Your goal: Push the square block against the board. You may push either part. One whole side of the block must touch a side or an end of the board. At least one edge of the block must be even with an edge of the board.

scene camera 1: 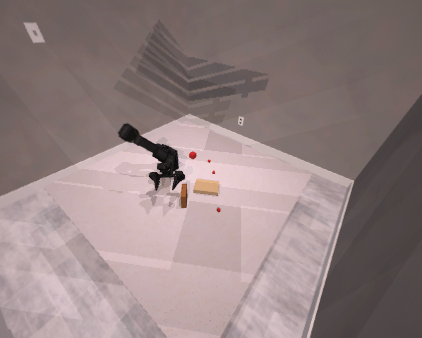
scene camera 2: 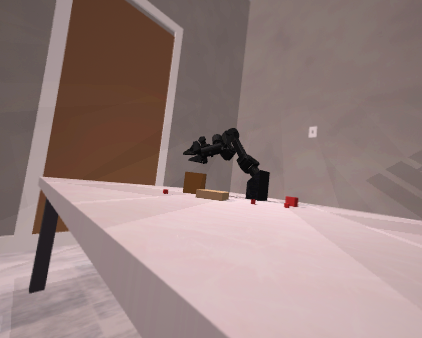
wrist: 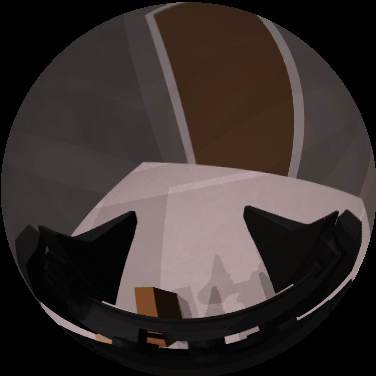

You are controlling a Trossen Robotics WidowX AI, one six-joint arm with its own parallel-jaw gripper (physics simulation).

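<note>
The brown square block stands upright on its thin edge. The light tan board lies flat beside it, to its right in scene camera 1, with a narrow gap between them. In the wrist view a sliver of the board shows at the lower left behind the gripper body. My gripper is open and empty. It hangs above the table, higher than the block, and in scene camera 1 it is on the block's left, the side away from the board.
A larger red cube and small red cubes lie beyond the board in scene camera 1. Another small red cube lies on the board's near side there. The pale table bears them all.
</note>
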